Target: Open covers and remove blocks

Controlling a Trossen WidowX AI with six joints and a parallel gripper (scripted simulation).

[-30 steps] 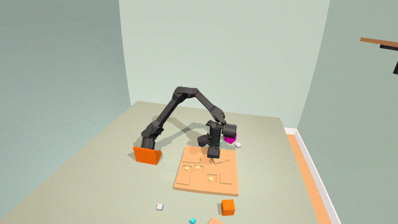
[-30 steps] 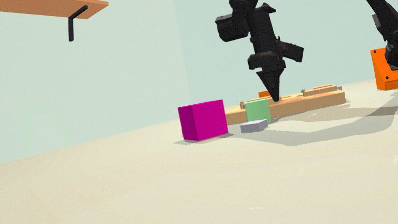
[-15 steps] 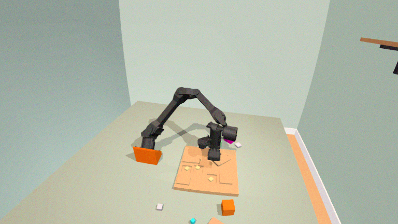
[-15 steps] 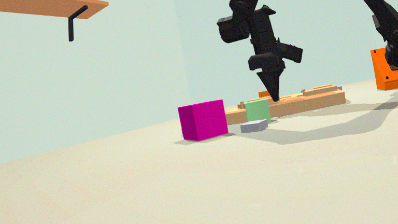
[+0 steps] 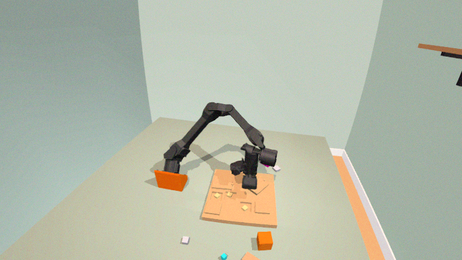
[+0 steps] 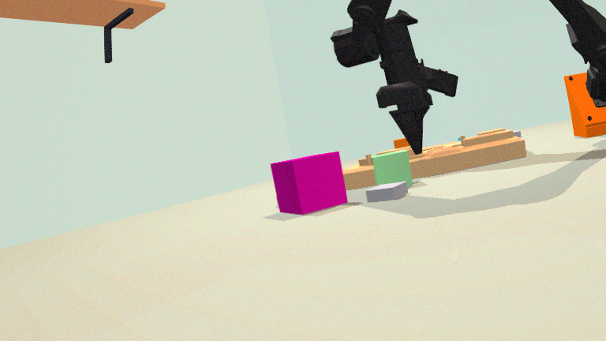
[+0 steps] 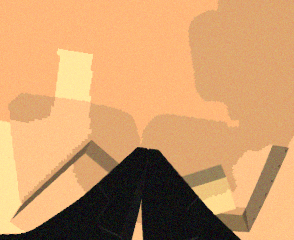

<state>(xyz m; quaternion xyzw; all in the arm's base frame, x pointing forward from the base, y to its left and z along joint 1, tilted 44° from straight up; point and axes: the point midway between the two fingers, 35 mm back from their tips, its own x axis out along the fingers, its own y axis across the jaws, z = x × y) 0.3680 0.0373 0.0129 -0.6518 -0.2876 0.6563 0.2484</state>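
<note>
My gripper tip is now 70 mm to the left of the tan puzzle board and 30 mm past it. Also, from my gripper tip: tan piece (340 mm to the right, 40 mm ahead, 20 mm below); orange cube (270 mm to the right, 80 mm ahead); green block (150 mm to the left, 10 mm ahead).
</note>
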